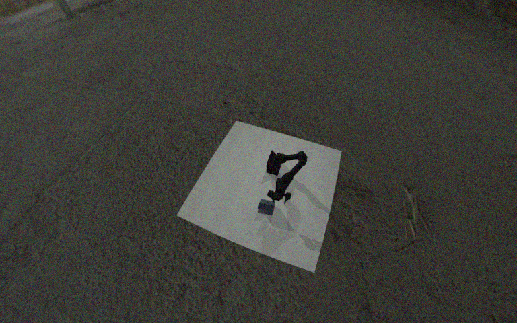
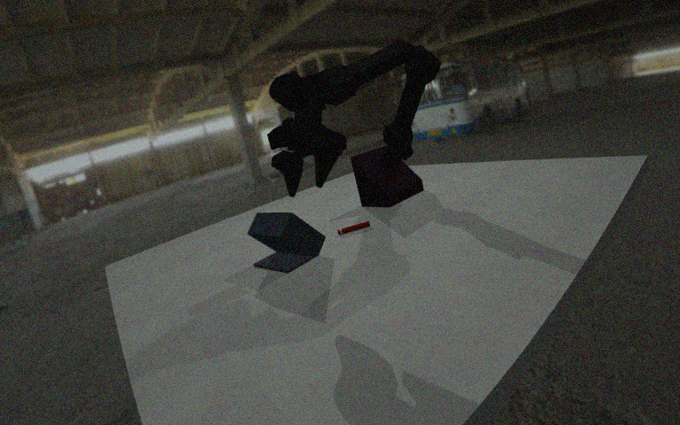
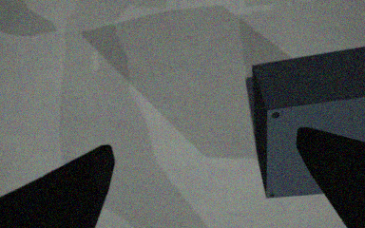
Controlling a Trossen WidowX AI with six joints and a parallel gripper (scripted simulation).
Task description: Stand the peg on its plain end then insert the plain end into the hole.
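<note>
Right now the red peg is 15 cm behind my gripper tip, 14 cm below it and 8 cm to the right of it. From my gripper tip the other things lie so: dark sloped panel (10 cm to the right, 10 cm below, 1 cm ahead); flat foot plate (15 cm below, 10 cm to the right, 3 cm ahead).
</note>
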